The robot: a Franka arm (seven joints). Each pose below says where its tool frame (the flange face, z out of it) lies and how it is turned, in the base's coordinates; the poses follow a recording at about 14 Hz.
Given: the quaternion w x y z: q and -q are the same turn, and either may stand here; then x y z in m.
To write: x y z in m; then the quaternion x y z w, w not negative. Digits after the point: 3 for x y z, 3 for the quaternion.
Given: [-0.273 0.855 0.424 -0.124 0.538 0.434 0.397]
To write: [0.538 0.434 0.397 -0.855 -0.424 0.124 0.273]
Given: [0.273 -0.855 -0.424 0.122 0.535 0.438 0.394]
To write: [0.535 0.438 0.394 -0.855 -0.424 0.122 0.273]
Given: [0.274 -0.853 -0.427 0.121 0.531 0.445 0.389]
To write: [0.531 0.445 0.389 -0.853 -0.427 0.121 0.274]
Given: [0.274 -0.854 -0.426 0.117 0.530 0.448 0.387]
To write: [0.530 0.448 0.387 -0.854 -0.426 0.117 0.274]
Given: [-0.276 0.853 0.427 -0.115 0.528 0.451 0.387]
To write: [0.528 0.451 0.387 -0.853 -0.427 0.115 0.276]
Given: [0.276 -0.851 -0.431 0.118 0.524 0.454 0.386]
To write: [0.524 0.454 0.386 -0.851 -0.431 0.118 0.276]
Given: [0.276 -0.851 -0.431 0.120 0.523 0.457 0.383]
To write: [0.523 0.457 0.383 -0.851 -0.431 0.120 0.276]
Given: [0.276 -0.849 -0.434 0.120 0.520 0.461 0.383]
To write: [0.520 0.461 0.383 -0.849 -0.434 0.120 0.276]
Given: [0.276 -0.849 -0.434 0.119 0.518 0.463 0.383]
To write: [0.518 0.463 0.383 -0.849 -0.434 0.119 0.276]
